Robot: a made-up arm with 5 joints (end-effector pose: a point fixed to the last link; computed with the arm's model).
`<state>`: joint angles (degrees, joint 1 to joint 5).
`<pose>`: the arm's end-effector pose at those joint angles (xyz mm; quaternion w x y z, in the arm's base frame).
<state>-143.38 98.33 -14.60 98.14 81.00</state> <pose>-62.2 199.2 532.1 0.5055 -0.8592 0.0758 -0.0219</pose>
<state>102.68 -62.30 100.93 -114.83 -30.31</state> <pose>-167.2 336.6 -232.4 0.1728 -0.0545 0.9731 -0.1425</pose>
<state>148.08 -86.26 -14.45 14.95 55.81</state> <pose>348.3 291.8 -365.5 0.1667 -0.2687 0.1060 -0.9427</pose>
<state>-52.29 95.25 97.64 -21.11 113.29</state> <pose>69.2 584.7 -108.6 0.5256 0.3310 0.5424 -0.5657</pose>
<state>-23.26 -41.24 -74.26 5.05 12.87</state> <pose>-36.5 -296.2 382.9 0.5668 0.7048 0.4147 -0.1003</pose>
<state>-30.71 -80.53 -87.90 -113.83 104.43</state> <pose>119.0 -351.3 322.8 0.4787 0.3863 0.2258 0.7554</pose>
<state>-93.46 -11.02 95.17 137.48 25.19</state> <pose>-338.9 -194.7 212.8 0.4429 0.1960 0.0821 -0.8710</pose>
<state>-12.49 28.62 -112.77 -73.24 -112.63</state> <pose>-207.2 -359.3 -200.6 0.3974 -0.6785 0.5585 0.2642</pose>
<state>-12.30 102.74 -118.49 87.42 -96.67</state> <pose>348.4 -264.1 -409.3 0.4515 0.6914 -0.4275 -0.3679</pose>
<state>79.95 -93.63 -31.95 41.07 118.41</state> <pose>543.1 597.3 187.2 0.0533 -0.4676 -0.4666 0.7489</pose>
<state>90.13 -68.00 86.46 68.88 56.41</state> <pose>13.9 506.3 -48.4 0.0126 -0.8673 -0.0020 -0.4977</pose>
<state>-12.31 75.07 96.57 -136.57 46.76</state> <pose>1.7 196.2 -256.0 0.4783 -0.6268 0.6024 0.1245</pose>
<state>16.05 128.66 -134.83 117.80 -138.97</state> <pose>518.5 -441.9 -54.4 0.4911 0.3806 -0.7354 -0.2703</pose>
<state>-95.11 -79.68 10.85 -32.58 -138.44</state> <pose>593.5 -608.5 89.6 0.3541 0.8222 -0.2968 -0.3325</pose>
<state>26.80 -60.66 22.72 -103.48 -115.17</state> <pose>374.5 476.5 552.0 0.7712 0.6026 -0.1020 0.1784</pose>
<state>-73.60 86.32 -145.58 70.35 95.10</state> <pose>49.1 415.7 -265.4 0.0631 0.2479 -0.0148 0.9666</pose>
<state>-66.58 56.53 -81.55 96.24 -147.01</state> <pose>-367.4 26.6 -366.9 0.3630 0.1266 -0.1088 -0.9167</pose>
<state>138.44 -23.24 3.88 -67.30 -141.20</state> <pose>-50.4 473.8 -439.6 0.6673 -0.2226 -0.1533 0.6941</pose>
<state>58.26 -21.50 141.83 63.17 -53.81</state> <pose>-286.3 219.3 -101.6 0.2478 0.7113 0.3096 -0.5803</pose>
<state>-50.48 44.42 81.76 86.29 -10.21</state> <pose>-342.9 249.4 140.0 0.3873 -0.1538 -0.3181 -0.8515</pose>
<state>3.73 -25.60 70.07 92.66 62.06</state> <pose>-259.3 170.0 364.2 0.6888 -0.2138 0.0696 -0.6892</pose>
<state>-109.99 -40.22 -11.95 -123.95 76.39</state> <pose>15.7 -408.2 -109.8 0.3708 0.1355 -0.4956 0.7736</pose>
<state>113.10 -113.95 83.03 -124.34 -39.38</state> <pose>334.0 325.0 -396.3 0.4356 0.3800 0.7524 -0.3157</pose>
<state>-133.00 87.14 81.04 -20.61 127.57</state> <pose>-83.3 265.7 639.4 0.2080 0.6311 0.7433 0.0776</pose>
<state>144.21 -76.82 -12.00 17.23 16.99</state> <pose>309.8 309.6 -279.0 0.2175 -0.6237 0.0520 -0.7490</pose>
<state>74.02 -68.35 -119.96 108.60 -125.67</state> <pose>-63.6 318.7 607.9 0.1940 -0.7285 0.1089 -0.6480</pose>
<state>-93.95 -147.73 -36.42 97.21 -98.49</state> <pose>803.4 111.1 -155.7 0.8419 -0.1382 0.1659 0.4946</pose>
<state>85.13 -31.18 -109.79 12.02 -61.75</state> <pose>-163.7 159.3 418.9 0.7725 -0.0079 -0.4772 -0.4189</pose>
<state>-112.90 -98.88 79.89 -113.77 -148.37</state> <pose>420.7 -505.8 321.9 0.2729 -0.9075 -0.2260 -0.2258</pose>
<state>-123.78 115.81 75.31 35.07 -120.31</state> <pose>179.5 172.3 718.4 0.2778 -0.7352 -0.0830 -0.6128</pose>
